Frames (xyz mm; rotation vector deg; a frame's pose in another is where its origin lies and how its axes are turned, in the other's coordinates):
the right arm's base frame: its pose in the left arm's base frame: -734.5 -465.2 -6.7 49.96 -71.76 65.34
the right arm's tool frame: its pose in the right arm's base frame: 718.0 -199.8 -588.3 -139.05 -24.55 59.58
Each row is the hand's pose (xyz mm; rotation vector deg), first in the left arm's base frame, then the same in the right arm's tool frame.
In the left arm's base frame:
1: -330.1 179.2 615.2 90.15 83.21 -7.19
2: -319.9 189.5 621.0 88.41 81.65 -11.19
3: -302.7 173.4 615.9 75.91 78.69 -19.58
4: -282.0 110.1 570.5 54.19 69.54 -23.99
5: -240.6 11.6 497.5 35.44 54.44 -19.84
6: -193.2 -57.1 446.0 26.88 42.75 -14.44
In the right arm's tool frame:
1: -28.9 93.2 12.1 -29.25 -82.13 11.78
2: -20.9 106.6 11.8 -27.61 -85.95 11.89
3: -41.7 117.4 6.1 -25.18 -98.53 4.75
4: -122.1 112.8 9.1 -29.59 -117.48 -9.67
5: -251.4 114.2 15.1 -44.82 -133.74 -22.80
6: -347.6 132.6 18.2 -59.30 -141.45 -27.98

